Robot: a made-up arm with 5 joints.
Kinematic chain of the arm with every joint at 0, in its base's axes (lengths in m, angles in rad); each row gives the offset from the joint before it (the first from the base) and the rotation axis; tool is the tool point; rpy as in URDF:
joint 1: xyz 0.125 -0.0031 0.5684 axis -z
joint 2: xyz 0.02 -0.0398 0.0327 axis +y
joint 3: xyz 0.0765 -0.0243 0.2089 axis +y
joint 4: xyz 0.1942 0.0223 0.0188 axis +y
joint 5: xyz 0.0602 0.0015 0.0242 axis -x
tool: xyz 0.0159 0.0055 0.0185 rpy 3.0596 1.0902 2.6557
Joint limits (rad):
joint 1: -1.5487..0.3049
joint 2: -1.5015..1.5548
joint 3: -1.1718..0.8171
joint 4: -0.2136..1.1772
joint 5: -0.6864..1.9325
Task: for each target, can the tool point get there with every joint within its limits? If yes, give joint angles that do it. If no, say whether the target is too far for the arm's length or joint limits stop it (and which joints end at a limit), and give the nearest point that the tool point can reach.
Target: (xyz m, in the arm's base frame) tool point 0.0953 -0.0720 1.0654
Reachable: yes | joints -0.8655 -0.8746 -0.4760 -0.0483 1.6181
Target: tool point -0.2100 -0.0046 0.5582
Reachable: no: joint limits stop it (at a limit: joint 2, joint 3, joint 4) | nearest point -0.3262 -0.0051 0.7399 | short by 0.216 m
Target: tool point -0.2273 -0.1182 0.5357
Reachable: no: joint limits stop it (at a limit: joint 2, joint 3, joint 4) | nearest point -0.3039 -0.1432 0.7399 | short by 0.219 m
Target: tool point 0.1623 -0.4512 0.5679
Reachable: no: joint limits stop it (at a limit: joint 1, joint 2, joint 3, joint 4) | nearest point 0.1561 -0.4534 0.7398 | short by 0.172 m
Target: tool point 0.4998 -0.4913 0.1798
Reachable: no: too far | nearest point 0.4965 -0.1701 0.3063 | short by 0.345 m
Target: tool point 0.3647 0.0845 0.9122
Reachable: yes | joints -0.4392 -0.4769 0.2102 0.4057 0.8694
